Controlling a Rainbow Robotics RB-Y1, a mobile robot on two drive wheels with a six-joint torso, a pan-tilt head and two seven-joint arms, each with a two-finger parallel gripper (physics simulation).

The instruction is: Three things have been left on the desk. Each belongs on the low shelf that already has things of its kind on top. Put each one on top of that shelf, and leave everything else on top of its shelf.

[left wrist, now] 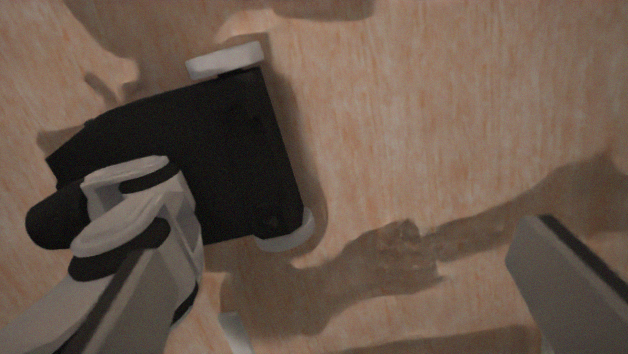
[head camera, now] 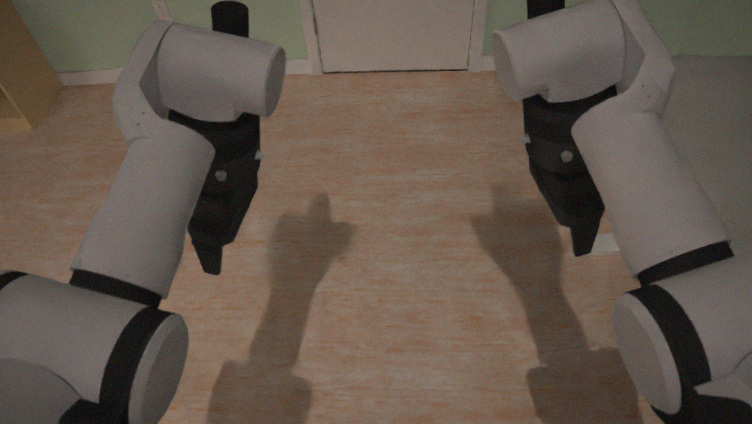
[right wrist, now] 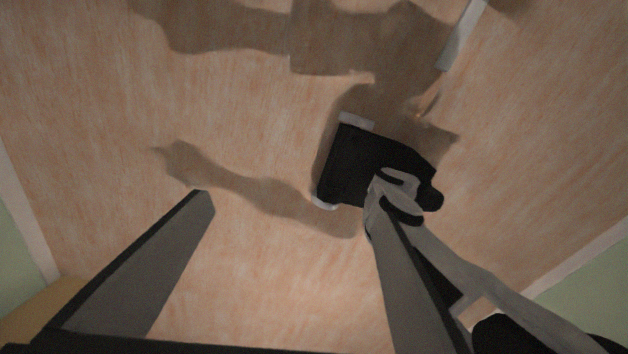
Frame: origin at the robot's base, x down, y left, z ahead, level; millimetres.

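Seen in the pictures: left gripper, between the fingertips: [left wrist: 338, 254] [head camera: 227, 237]; right gripper, between the fingertips: [head camera: 563, 219] [right wrist: 295, 211].
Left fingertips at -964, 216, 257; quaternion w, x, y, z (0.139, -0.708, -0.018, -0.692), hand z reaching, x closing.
A point is followed by its place in that frame, as x, y, z.
My left gripper [head camera: 211, 260] [left wrist: 338, 254] @[-964, 216, 257] is open and empty, pointing down above the wood floor. My right gripper [head camera: 582, 243] [right wrist: 295, 211] @[-966, -222, 262] is open and empty too, at about the same height on the other side. Part of the pale grey desk [head camera: 710, 136] @[-720, -750, 677] shows at the right edge of the head view, partly behind the right arm; no loose thing shows on that part. At the upper left of the head view stands part of a light wooden shelf unit [head camera: 31, 68] @[-224, 1877, 1993]; its top is out of view. The three things do not show in these views.
A closed door [head camera: 392, 34] @[-222, -41, 2045] is in the green wall ahead. A pale floor-level bar [head camera: 605, 243] [left wrist: 235, 327] [right wrist: 462, 37] lies near the right arm. A wooden surface [right wrist: 45, 300] @[-202, 1877, 2021] shows at the right wrist view's lower left. The black wheeled base [left wrist: 225, 160] @[-182, 24, -70] [right wrist: 350, 165] @[-191, -35, -38] stands on the floor.
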